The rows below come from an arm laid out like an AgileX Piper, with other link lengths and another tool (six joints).
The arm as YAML. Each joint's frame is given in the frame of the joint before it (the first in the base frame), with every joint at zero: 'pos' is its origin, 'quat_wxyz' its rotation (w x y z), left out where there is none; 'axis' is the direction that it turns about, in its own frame. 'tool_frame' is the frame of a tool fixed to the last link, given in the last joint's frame.
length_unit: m
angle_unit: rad
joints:
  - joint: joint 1
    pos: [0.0, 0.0, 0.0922]
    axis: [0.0, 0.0, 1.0]
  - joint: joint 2
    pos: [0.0, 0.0, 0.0]
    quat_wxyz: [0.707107, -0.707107, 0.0, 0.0]
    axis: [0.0, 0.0, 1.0]
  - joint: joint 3
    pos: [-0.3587, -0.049, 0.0]
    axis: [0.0, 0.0, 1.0]
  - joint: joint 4
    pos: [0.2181, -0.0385, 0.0]
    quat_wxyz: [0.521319, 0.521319, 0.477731, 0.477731]
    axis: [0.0, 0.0, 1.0]
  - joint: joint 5
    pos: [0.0, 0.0, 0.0]
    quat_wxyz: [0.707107, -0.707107, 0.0, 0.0]
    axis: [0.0, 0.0, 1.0]
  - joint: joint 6
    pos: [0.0, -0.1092, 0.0]
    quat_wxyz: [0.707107, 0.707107, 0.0, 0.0]
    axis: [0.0, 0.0, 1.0]
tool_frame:
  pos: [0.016, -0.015, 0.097]
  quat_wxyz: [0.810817, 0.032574, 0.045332, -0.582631]
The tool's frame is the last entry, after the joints.
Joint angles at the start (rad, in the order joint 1, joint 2, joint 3, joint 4, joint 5, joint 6): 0.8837, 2.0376, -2.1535, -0.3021, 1.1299, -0.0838
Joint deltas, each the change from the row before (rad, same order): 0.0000, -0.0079, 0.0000, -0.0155, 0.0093, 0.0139; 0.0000, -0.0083, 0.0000, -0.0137, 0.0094, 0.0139; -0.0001, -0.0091, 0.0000, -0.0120, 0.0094, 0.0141; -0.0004, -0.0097, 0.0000, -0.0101, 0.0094, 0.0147; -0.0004, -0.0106, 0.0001, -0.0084, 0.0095, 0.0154; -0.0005, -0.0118, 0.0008, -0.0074, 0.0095, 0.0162; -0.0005, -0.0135, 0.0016, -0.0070, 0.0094, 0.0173; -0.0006, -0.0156, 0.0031, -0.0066, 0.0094, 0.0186; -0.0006, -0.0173, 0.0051, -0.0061, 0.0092, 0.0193; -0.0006, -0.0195, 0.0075, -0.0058, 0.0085, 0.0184; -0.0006, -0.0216, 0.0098, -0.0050, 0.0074, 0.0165; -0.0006, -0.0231, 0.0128, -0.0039, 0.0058, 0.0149; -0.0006, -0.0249, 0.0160, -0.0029, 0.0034, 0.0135
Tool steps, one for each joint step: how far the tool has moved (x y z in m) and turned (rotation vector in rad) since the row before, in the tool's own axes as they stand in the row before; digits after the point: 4 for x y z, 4 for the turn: 0.0047, -0.0001, -0.0040, 0.0009, 0.0150, 0.0097; 0.0045, -0.0001, -0.0042, 0.0008, 0.0135, 0.0108; 0.0044, -0.0001, -0.0045, 0.0012, 0.0120, 0.0123; 0.0044, -0.0001, -0.0048, 0.0011, 0.0105, 0.0142; 0.0043, -0.0001, -0.0052, 0.0012, 0.0089, 0.0161; 0.0045, 0.0000, -0.0056, 0.0013, 0.0080, 0.0177; 0.0047, -0.0001, -0.0062, 0.0020, 0.0074, 0.0194; 0.0051, 0.0001, -0.0069, 0.0024, 0.0070, 0.0214; 0.0054, 0.0003, -0.0073, 0.0021, 0.0065, 0.0223; 0.0057, 0.0005, -0.0079, 0.0026, 0.0059, 0.0216; 0.0060, 0.0006, -0.0083, 0.0034, 0.0047, 0.0200; 0.0060, 0.0010, -0.0084, 0.0033, 0.0035, 0.0183; 0.0060, 0.0013, -0.0086, 0.0041, 0.0019, 0.0169
